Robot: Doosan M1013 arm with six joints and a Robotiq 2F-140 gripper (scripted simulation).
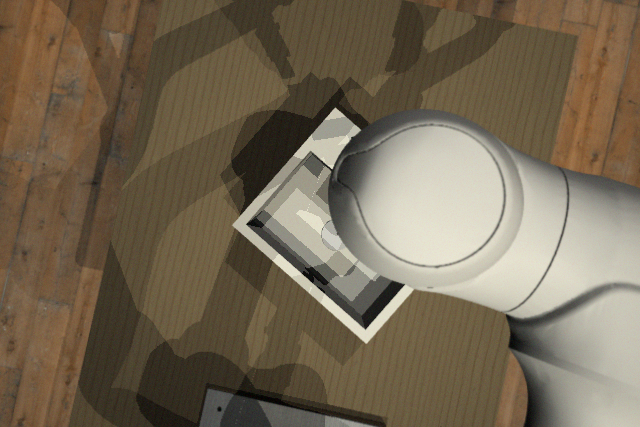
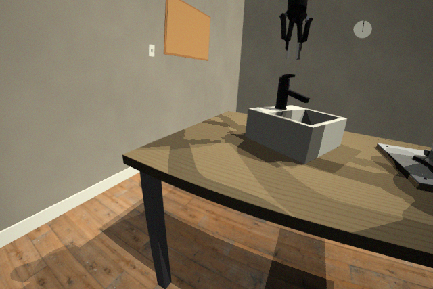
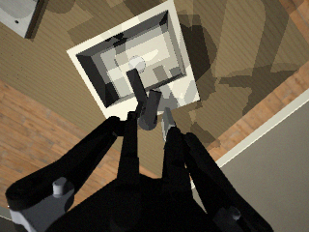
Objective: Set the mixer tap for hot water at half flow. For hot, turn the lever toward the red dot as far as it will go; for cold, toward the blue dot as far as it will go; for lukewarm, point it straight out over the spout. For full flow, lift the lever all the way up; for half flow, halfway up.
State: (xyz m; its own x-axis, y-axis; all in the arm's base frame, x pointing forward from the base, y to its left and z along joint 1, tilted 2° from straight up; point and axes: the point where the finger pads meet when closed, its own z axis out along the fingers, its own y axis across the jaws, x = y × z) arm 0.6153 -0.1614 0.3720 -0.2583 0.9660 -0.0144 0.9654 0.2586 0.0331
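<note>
Now: the lever 1 cm ahead of my hand, 2 cm to the right of it and 10 cm below it. The rest, counted from my hand: black mixer tap 4 cm to the right, 15 cm below; white sink 8 cm behind, 2 cm to the left, 34 cm below.
</note>
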